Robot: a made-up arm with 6 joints. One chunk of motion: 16 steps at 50 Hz.
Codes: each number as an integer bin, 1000 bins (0 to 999) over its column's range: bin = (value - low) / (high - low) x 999, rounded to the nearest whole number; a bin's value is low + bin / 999 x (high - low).
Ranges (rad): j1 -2.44..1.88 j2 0.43..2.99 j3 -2.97..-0 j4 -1.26..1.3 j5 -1..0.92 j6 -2.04..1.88
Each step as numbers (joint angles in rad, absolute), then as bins.
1 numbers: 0.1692 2.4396 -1.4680 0.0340 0.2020 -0.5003
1 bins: 603 784 505 505 625 392
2 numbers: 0.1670 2.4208 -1.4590 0.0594 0.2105 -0.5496
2 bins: 603 777 508 515 630 380
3 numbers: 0.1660 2.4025 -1.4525 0.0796 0.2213 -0.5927
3 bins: 603 770 510 523 635 369
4 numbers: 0.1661 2.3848 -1.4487 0.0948 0.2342 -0.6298
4 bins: 603 763 512 529 642 359
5 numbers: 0.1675 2.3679 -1.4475 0.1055 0.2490 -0.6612
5 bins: 603 756 512 533 650 351
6 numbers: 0.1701 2.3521 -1.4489 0.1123 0.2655 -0.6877
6 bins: 604 750 512 536 658 345
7 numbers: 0.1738 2.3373 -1.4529 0.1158 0.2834 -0.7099
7 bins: 604 744 510 537 668 339
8 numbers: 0.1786 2.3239 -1.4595 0.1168 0.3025 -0.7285
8 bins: 606 739 508 537 678 334
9 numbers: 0.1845 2.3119 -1.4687 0.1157 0.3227 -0.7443
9 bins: 607 734 505 537 688 330
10 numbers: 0.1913 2.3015 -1.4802 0.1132 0.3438 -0.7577
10 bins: 608 730 501 536 699 327
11 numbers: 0.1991 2.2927 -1.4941 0.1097 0.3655 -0.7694
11 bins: 610 727 496 535 710 324
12 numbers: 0.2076 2.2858 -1.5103 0.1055 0.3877 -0.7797
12 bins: 612 724 491 533 722 321
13 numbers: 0.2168 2.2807 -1.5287 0.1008 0.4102 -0.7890
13 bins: 614 722 485 531 734 319
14 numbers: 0.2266 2.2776 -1.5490 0.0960 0.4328 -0.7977
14 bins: 617 721 478 529 746 317
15 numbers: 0.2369 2.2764 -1.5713 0.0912 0.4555 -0.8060
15 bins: 619 721 470 527 757 314
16 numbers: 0.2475 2.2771 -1.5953 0.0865 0.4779 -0.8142
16 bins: 621 721 462 525 769 312
